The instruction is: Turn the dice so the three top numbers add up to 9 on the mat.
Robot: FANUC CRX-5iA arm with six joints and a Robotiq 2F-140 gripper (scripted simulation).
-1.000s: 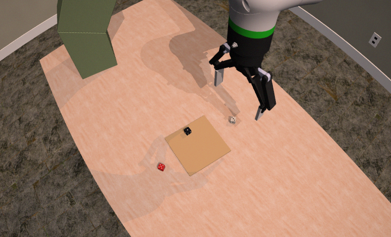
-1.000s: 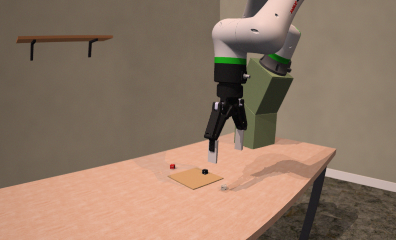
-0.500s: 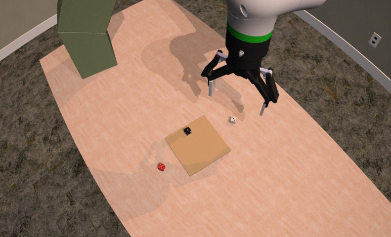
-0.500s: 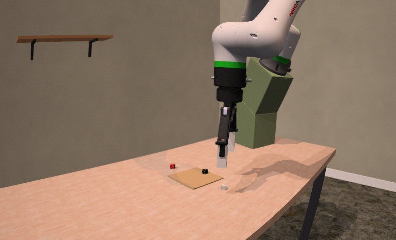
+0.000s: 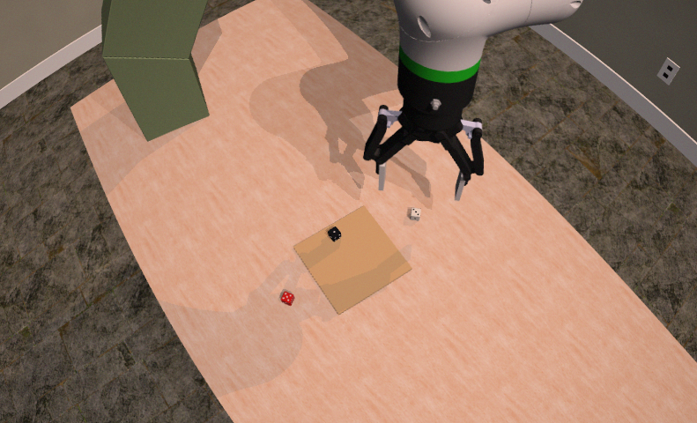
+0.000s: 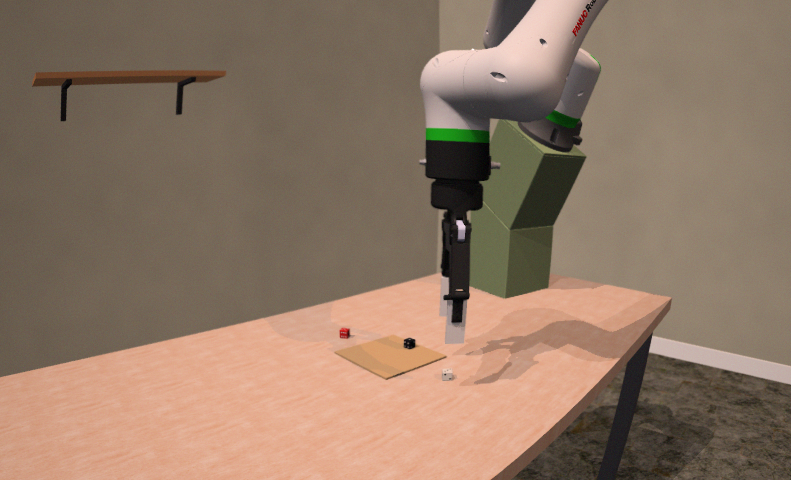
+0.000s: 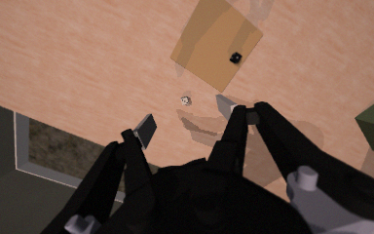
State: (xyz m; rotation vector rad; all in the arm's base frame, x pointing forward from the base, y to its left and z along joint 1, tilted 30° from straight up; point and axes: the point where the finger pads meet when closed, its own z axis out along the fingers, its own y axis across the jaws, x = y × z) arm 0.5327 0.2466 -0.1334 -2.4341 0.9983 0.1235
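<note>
Now: hand 100 mm above the white die. Also, from my hand: tan square mat 130 mm to the right, 110 mm below; then black die 40 mm behind, 130 mm to the right, 100 mm below; then red die 10 mm ahead, 260 mm to the right, 100 mm below.
</note>
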